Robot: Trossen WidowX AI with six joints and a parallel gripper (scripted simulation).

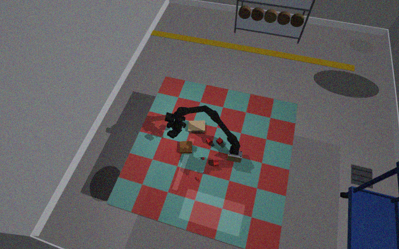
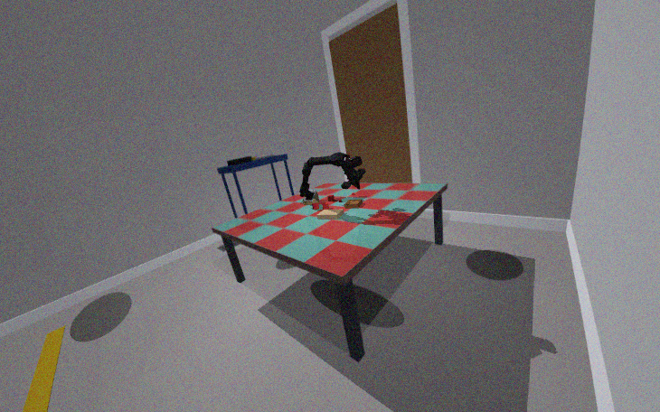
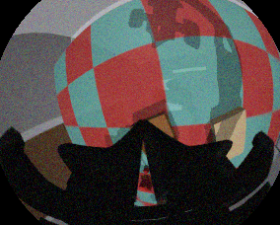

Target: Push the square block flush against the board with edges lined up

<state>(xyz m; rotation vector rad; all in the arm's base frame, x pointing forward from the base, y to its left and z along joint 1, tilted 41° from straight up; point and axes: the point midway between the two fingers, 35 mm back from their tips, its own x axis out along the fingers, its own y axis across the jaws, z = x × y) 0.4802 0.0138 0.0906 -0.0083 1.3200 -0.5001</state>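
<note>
The brown square block is 11 cm below my gripper tip, 8 cm behind it and 3 cm to the left of it. Round my gripper tip: tan board: 18 cm to the right, 14 cm behind, 11 cm below.
</note>
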